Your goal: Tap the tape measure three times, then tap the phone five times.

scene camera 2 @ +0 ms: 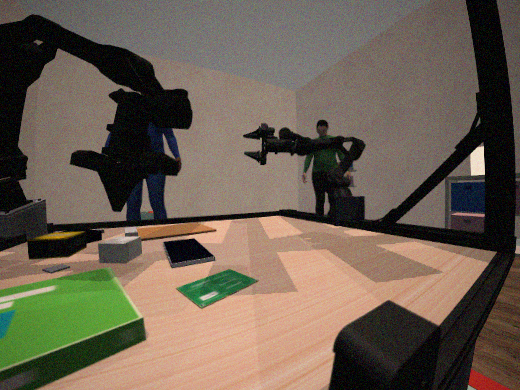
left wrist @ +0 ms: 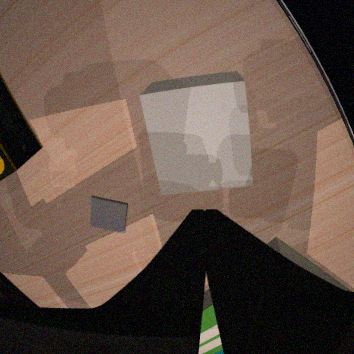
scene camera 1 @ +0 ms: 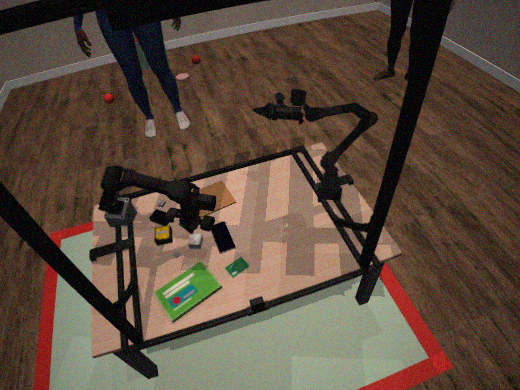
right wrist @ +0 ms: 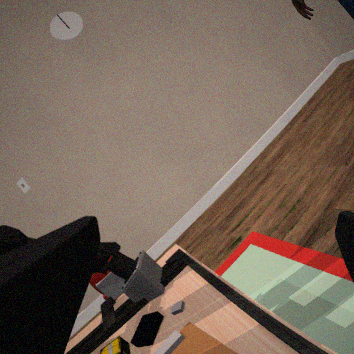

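The yellow and black tape measure (scene camera 1: 162,234) (scene camera 2: 57,243) (right wrist: 115,346) lies at the left of the table; its dark side shows at the left edge of the left wrist view. The dark phone (scene camera 1: 223,237) (scene camera 2: 189,251) lies flat right of a small grey box (scene camera 1: 195,241) (scene camera 2: 120,249) (left wrist: 200,135); a dark, silver-rimmed edge at the top right of the left wrist view looks like the phone. My left gripper (scene camera 1: 192,231) (scene camera 2: 118,209) (left wrist: 202,221) is shut and empty, pointing down above the table near the grey box, between tape measure and phone. My right gripper (scene camera 2: 246,145) is open and empty, raised beyond the table's back edge.
A green box (scene camera 1: 200,280) (scene camera 2: 75,320) and a green card (scene camera 1: 237,267) (scene camera 2: 217,287) lie toward the front. A brown board (scene camera 1: 220,197) (scene camera 2: 175,231) lies behind. A small grey square (scene camera 1: 176,254) (scene camera 2: 56,268) (left wrist: 109,214) lies near the grey box. A black frame surrounds the table.
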